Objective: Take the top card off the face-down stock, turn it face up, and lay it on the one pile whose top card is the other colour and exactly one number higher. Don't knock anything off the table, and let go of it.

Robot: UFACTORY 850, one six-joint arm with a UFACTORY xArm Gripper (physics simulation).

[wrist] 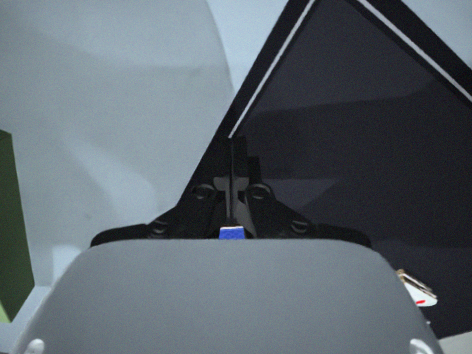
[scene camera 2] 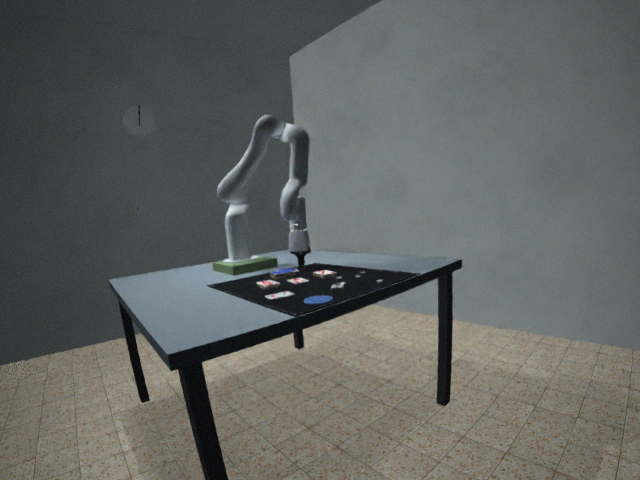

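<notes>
The face-down stock [scene camera 2: 285, 272] has a blue back and lies at the back of the black mat [scene camera 2: 237, 288] [wrist: 340, 105]. Three face-up piles [scene camera 2: 267, 284] [scene camera 2: 297, 280] [scene camera 2: 325, 273] lie in a row in front of and beside it. My gripper [scene camera 2: 300, 261] [wrist: 232, 156] points down, just above the mat at the stock's far right edge. Its fingers are pressed together and I see no card between them. In the wrist view a small patch of the blue back [wrist: 231, 232] shows below the finger bases.
A single face-up card [scene camera 2: 279, 295] and a blue disc [scene camera 2: 318, 299] lie near the mat's front edge. Small pale pieces [scene camera 2: 338, 285] are scattered to the right. The arm's green base [scene camera 2: 244, 265] stands behind the mat on the grey table [scene camera 2: 175, 305].
</notes>
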